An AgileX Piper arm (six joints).
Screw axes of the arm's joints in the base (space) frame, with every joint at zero. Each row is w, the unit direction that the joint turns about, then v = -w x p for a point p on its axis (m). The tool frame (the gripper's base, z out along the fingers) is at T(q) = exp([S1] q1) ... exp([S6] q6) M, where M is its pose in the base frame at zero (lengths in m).
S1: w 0 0 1 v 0.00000 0.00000 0.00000
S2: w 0 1 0 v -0.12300 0.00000 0.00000
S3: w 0 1 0 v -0.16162 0.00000 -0.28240
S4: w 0.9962 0 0.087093 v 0.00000 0.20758 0.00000
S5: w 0 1 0 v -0.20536 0.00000 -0.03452
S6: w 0.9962 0 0.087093 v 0.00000 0.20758 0.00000
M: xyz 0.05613 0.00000 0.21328 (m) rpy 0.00 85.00 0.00 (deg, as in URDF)
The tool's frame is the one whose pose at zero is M.
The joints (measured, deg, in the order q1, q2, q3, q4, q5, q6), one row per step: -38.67, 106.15, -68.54, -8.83, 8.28, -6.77; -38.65, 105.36, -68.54, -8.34, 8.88, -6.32; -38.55, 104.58, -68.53, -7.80, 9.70, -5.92; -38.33, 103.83, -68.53, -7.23, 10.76, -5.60; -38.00, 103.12, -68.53, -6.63, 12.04, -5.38; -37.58, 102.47, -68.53, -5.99, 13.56, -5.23; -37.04, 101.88, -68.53, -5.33, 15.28, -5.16; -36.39, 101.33, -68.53, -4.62, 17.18, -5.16; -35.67, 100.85, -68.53, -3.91, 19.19, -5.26; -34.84, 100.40, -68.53, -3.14, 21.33, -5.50; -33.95, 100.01, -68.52, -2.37, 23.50, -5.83; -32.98, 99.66, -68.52, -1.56, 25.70, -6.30; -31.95, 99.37, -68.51, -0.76, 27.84, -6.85; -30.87, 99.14, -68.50, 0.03, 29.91, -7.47; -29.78, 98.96, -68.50, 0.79, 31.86, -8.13
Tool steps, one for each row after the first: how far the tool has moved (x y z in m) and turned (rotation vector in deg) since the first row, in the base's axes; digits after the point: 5 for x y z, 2 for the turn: -0.00135, 0.00123, 0.00488, 0.42, -0.60, -0.61; -0.00260, 0.00307, 0.00935, 0.99, -1.02, -1.15; -0.00352, 0.00570, 0.01334, 1.69, -1.19, -1.56; -0.00414, 0.00906, 0.01676, 2.51, -1.13, -1.81; -0.00457, 0.01303, 0.01946, 3.49, -0.80, -1.97; -0.00465, 0.01776, 0.02152, 4.60, -0.22, -1.97; -0.00445, 0.02323, 0.02310, 5.83, 0.56, -1.83; -0.00408, 0.02915, 0.02411, 7.11, 1.54, -1.54; -0.00345, 0.03581, 0.02482, 8.44, 2.71, -1.05; -0.00270, 0.04286, 0.02509, 9.77, 4.01, -0.41; -0.00175, 0.05041, 0.02518, 11.09, 5.42, 0.42; -0.00062, 0.05828, 0.02496, 12.36, 6.89, 1.43; 0.00065, 0.06640, 0.02450, 13.56, 8.41, 2.58; 0.00199, 0.07448, 0.02395, 14.67, 9.89, 3.82
